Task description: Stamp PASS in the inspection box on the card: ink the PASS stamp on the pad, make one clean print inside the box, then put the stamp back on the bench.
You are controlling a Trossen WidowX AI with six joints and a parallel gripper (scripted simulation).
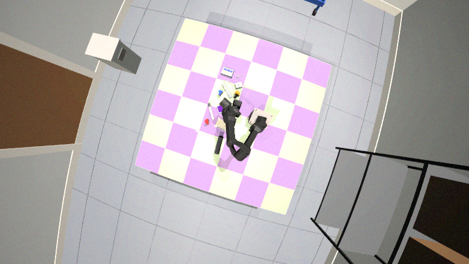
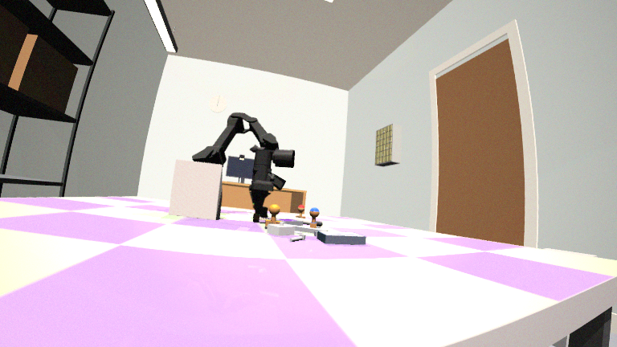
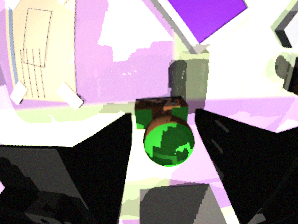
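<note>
Right now the green-knobbed stamp is 10 mm below my gripper tip. Also, from my gripper tip: orange-knobbed stamp (20 mm ahead, 160 mm to the right, 10 mm below); then white card (70 mm ahead, 100 mm to the left, 30 mm below); then purple ink pad (90 mm ahead, 30 mm to the right, 20 mm below).
</note>
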